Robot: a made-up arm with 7 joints. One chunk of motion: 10 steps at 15 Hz.
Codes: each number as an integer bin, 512 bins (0 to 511) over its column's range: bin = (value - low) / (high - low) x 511, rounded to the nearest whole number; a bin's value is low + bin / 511 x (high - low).
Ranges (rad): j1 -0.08..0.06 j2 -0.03..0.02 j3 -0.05..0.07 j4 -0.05..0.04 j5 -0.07..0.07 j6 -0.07..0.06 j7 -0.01..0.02
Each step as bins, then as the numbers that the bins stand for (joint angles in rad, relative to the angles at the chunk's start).
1 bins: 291 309 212 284 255 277 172
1 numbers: -0.0003 0.0002 -0.0002 0.0000 -0.0001 0.0005 0.0001
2 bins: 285 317 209 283 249 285 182
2 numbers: -0.0019 0.0010 -0.0009 -0.0002 -0.0018 0.0025 0.0007
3 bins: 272 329 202 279 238 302 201
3 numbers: -0.0055 0.0022 -0.0026 -0.0009 -0.0048 0.0068 0.0018
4 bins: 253 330 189 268 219 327 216
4 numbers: -0.0107 0.0023 -0.0056 -0.0028 -0.0100 0.0132 0.0027
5 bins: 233 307 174 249 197 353 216
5 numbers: -0.0162 0.0000 -0.0091 -0.0061 -0.0160 0.0198 0.0027
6 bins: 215 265 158 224 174 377 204
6 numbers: -0.0211 -0.0041 -0.0129 -0.0105 -0.0223 0.0259 0.0020
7 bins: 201 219 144 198 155 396 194
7 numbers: -0.0249 -0.0086 -0.0162 -0.0151 -0.0275 0.0307 0.0014
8 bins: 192 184 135 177 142 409 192
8 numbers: -0.0274 -0.0120 -0.0183 -0.0188 -0.0311 0.0341 0.0013
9 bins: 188 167 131 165 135 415 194
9 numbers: -0.0285 -0.0137 -0.0192 -0.0209 -0.0330 0.0356 0.0014
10 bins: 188 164 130 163 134 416 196
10 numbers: -0.0285 -0.0140 -0.0195 -0.0213 -0.0333 0.0358 0.0015
